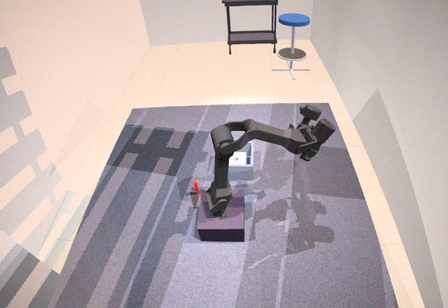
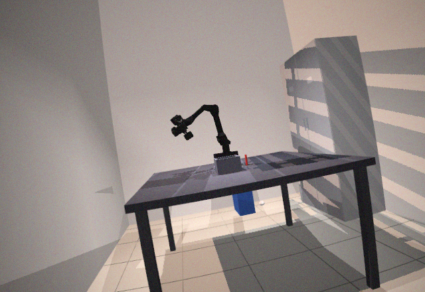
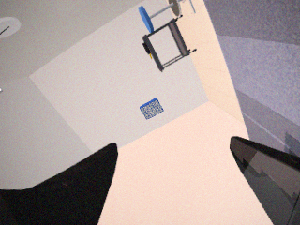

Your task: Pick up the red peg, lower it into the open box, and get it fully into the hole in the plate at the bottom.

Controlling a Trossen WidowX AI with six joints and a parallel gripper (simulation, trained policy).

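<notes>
Now: the red peg 420 mm to the left of my gripper tip, 300 mm below it and 90 mm behind it. Round my gripper tip: plate 300 mm below, 240 mm to the left, 60 mm ahead; then grey box 320 mm below, 240 mm to the left, 60 mm ahead.
</notes>
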